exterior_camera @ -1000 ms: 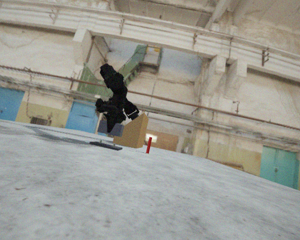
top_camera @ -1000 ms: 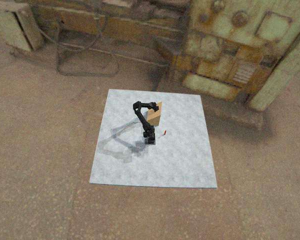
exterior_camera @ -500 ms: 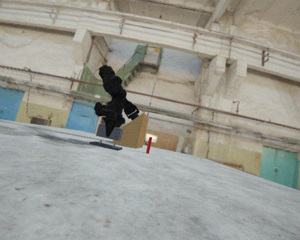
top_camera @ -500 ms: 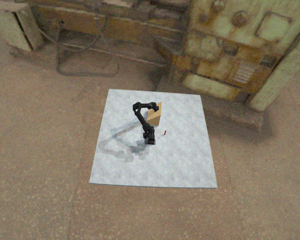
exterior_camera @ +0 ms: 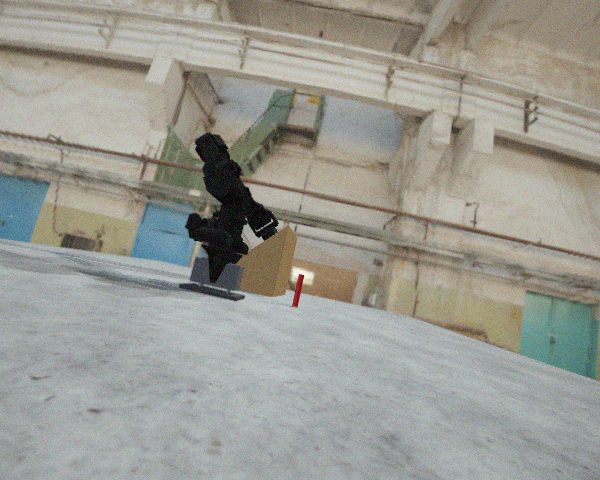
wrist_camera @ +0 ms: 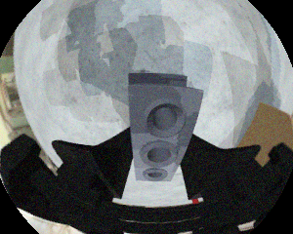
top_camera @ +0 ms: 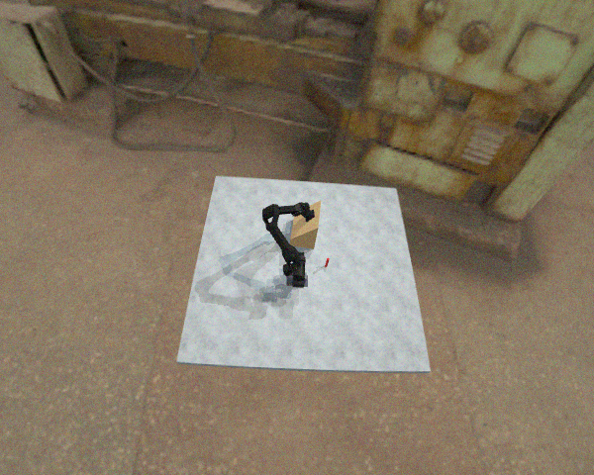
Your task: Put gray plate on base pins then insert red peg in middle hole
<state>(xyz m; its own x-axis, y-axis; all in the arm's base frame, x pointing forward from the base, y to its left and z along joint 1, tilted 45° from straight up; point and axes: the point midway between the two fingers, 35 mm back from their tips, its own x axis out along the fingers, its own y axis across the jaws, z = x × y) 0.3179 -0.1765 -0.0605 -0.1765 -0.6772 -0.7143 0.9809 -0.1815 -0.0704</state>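
My gripper tip is now 1 cm above the dark flat base. The rest, counted from my gripper tip: plate 3 cm above; red peg 9 cm behind, 18 cm to the left, 2 cm above.
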